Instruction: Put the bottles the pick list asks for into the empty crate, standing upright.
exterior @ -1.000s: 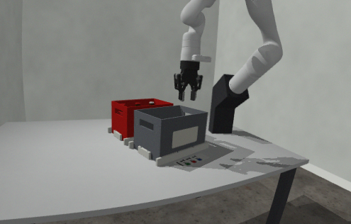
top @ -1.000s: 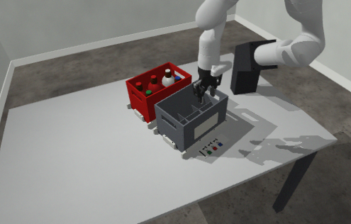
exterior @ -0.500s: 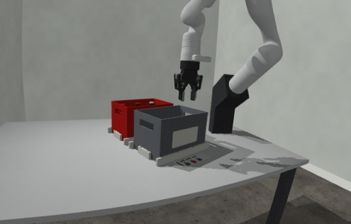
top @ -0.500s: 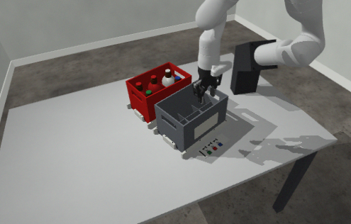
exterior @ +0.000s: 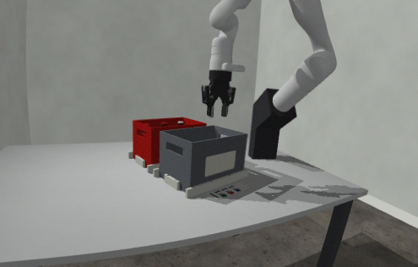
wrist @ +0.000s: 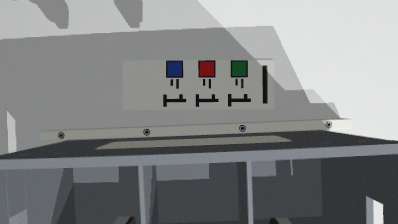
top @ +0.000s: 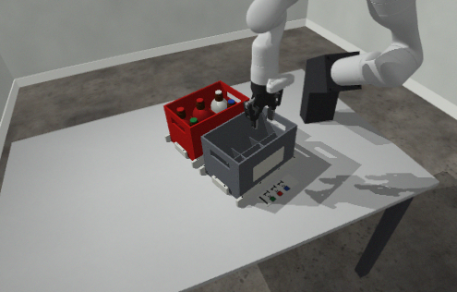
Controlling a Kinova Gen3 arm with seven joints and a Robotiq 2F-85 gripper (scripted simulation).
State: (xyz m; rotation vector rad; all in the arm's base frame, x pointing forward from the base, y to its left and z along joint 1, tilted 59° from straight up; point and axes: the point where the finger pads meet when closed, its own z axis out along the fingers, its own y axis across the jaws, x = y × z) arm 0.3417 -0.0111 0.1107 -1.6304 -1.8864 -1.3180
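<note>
My hand is 21 cm to the left of the green-label bottle, 17 cm short of it and 17 cm above it. From my hand the other things lie so: grey crate 17 cm below, 6 cm to the right, 2 cm ahead; then blue-label bottle 27 cm to the right, 17 cm below; then pick list 26 cm below, 8 cm to the left, 3 cm behind.
</note>
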